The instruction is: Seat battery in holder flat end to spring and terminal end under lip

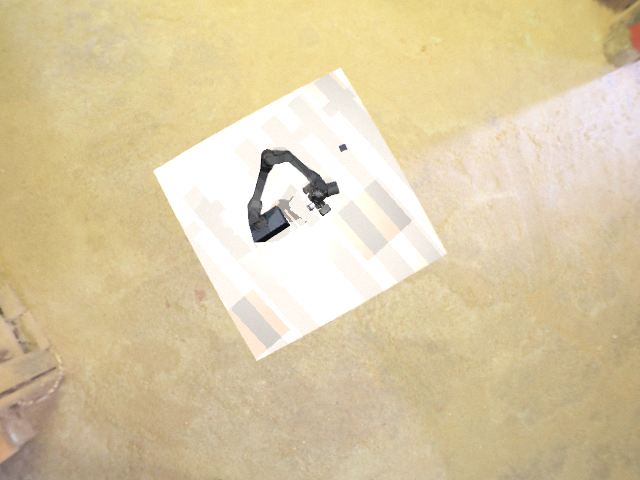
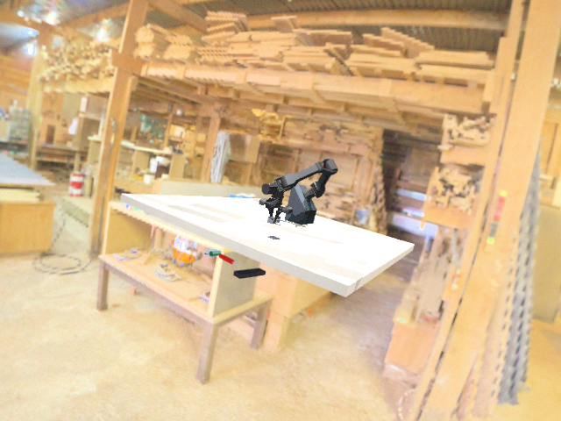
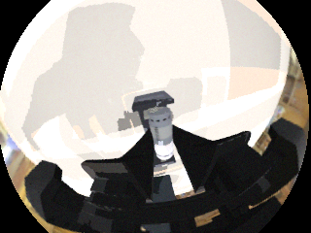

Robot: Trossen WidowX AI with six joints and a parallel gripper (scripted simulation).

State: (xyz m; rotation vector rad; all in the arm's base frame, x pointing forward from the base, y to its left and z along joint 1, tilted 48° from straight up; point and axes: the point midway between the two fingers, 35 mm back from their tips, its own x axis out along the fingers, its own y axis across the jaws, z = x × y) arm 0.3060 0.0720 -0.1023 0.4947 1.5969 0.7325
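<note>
Now: gripper tip 1 cm below the battery.
</note>
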